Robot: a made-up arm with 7 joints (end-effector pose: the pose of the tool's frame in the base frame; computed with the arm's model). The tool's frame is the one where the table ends.
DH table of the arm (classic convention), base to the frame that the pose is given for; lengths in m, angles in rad. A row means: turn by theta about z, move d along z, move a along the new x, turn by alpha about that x. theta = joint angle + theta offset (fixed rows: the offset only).
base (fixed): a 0, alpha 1.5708, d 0.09, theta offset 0
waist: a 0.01, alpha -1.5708, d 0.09, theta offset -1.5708
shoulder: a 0.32, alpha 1.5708, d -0.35, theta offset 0
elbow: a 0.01, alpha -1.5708, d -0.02, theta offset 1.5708
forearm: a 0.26, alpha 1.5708, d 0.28, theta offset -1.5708
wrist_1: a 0.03, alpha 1.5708, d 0.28, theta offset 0
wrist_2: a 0.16, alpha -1.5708, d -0.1, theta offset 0
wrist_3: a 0.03, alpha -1.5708, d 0.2, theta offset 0
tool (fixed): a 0, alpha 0, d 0.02, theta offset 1.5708
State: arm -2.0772 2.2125 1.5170 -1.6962 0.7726 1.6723 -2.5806
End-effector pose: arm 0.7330 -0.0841 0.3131 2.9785 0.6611 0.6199
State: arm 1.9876 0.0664 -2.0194 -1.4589 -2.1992 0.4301 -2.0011
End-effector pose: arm 0.1144 0.4358 0.0626 -1.6193 1.2892 -0.3691
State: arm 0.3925 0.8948 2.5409 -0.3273 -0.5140 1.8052 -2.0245
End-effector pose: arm -0.0368 0.6399 -0.5173 -0.7468 0.4255 -0.4711
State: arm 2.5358 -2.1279 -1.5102 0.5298 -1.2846 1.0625 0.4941
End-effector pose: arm -0.2853 0.1799 -0.3098 2.1342 -0.3653 -1.2725
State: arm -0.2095 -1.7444 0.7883 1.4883 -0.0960 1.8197 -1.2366
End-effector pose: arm -0.5009 -0.0505 0.5913 -0.2889 -0.1712 0.6916
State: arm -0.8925 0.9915 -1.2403 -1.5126 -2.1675 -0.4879 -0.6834
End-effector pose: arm -0.0977 0.2423 0.5614 1.1142 -0.3137 -1.9664
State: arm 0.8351 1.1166 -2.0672 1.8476 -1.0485 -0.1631 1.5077
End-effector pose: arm 0.1747 0.6111 -0.7183 1.4556 0.0909 2.5688
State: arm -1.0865 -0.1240 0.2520 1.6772 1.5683 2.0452 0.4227
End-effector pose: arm -0.2642 -0.4281 0.1691 -0.1479 -0.6095 -0.4248
